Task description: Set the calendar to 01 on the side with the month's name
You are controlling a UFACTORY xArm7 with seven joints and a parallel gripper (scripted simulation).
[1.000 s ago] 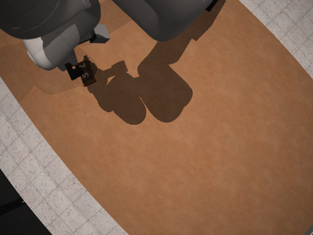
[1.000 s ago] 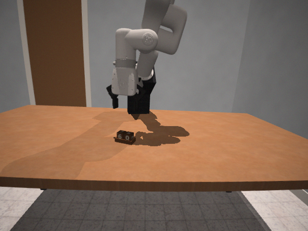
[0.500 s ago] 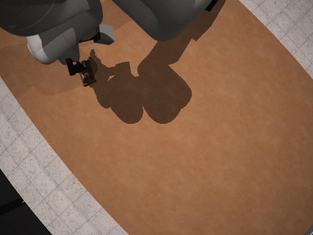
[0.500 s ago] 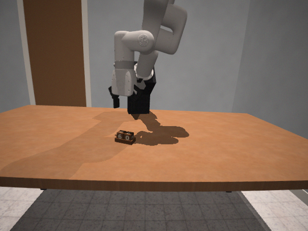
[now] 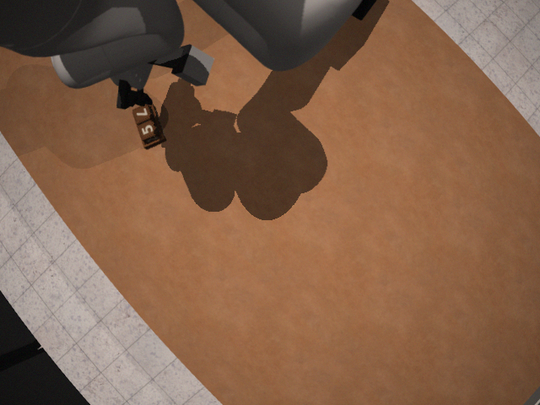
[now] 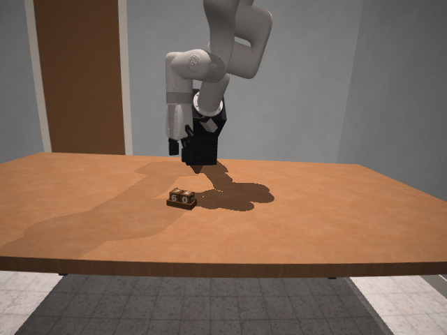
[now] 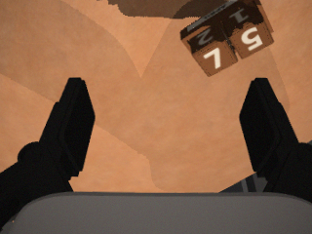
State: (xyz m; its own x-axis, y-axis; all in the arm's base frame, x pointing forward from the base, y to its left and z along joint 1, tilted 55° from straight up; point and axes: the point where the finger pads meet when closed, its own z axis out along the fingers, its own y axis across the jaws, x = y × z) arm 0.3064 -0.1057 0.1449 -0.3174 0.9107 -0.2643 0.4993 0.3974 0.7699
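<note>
Now: hand 50 mm short of the cube and 110 mm above it. Round my hand: calendar tray 60 mm ahead, 10 mm to the left, 130 mm below.
</note>
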